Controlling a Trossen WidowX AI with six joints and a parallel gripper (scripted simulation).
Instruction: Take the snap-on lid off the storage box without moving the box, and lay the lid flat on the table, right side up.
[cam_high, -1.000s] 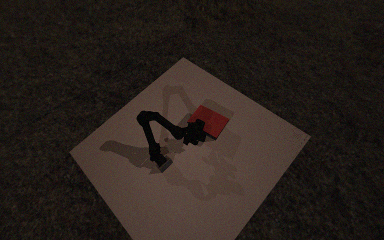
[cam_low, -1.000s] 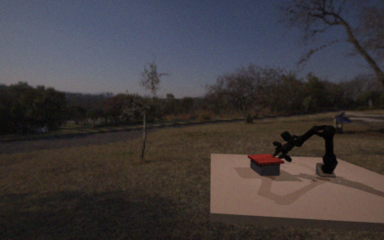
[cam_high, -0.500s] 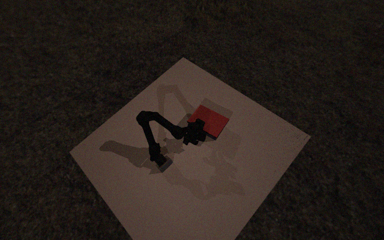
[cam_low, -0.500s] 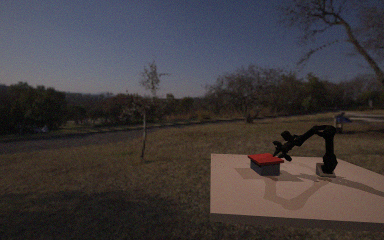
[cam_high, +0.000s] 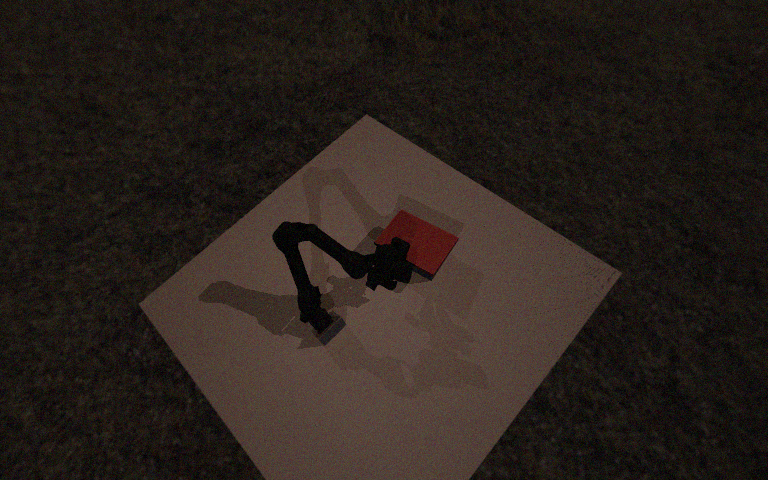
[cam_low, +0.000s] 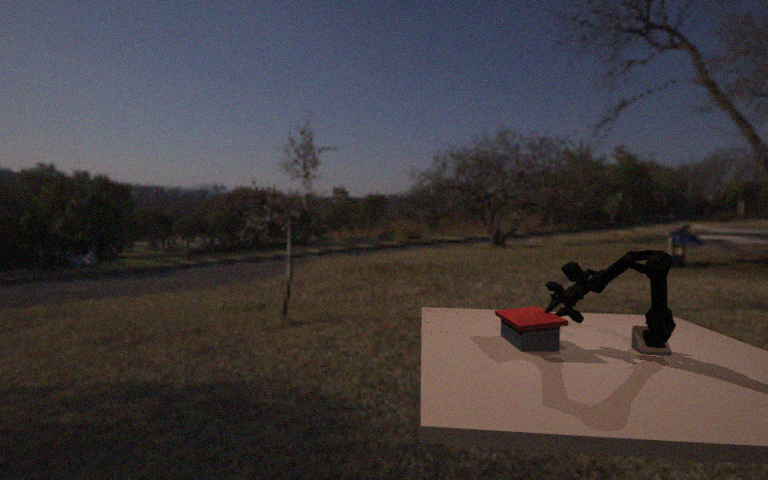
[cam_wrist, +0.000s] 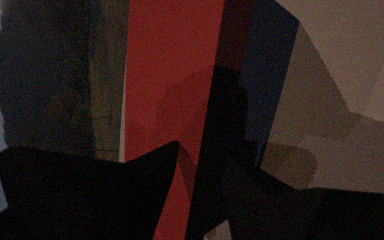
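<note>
My gripper tip is 80 mm short of the red lid and 20 mm to the right of it. The rest, counted from my gripper tip: grey-blue storage box 70 mm ahead, 60 mm below, 20 mm to the left.
</note>
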